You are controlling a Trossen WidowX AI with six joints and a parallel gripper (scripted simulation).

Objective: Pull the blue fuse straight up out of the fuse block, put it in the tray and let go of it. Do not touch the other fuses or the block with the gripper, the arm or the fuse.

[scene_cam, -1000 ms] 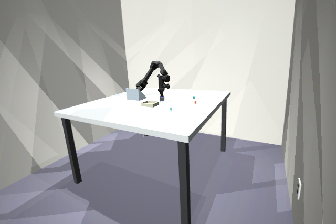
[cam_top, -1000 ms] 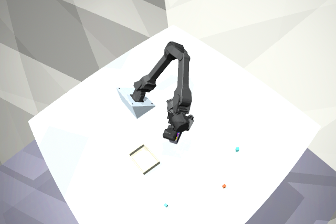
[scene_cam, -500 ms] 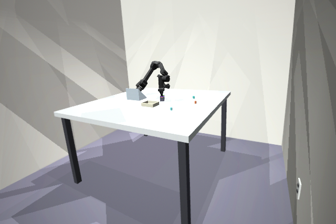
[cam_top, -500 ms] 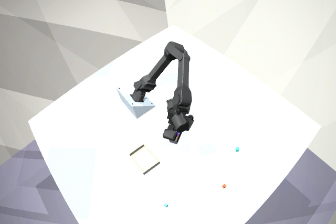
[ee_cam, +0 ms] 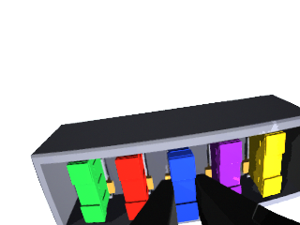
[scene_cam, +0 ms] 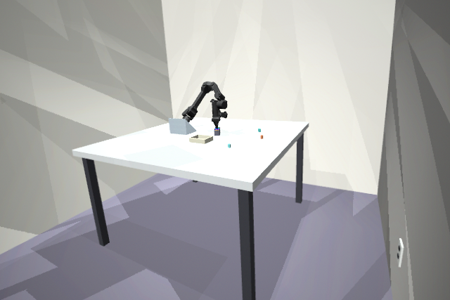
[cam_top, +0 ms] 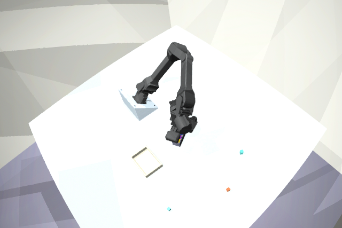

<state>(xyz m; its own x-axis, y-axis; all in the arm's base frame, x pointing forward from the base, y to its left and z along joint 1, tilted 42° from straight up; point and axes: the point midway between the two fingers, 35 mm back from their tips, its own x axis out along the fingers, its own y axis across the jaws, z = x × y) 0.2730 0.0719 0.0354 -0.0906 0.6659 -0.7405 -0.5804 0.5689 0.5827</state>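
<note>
Right now the beige tray is 30 mm ahead of my gripper tip, 220 mm to the right of it and 40 mm below it. Round my gripper tip: blue fuse: 10 mm below.
</note>
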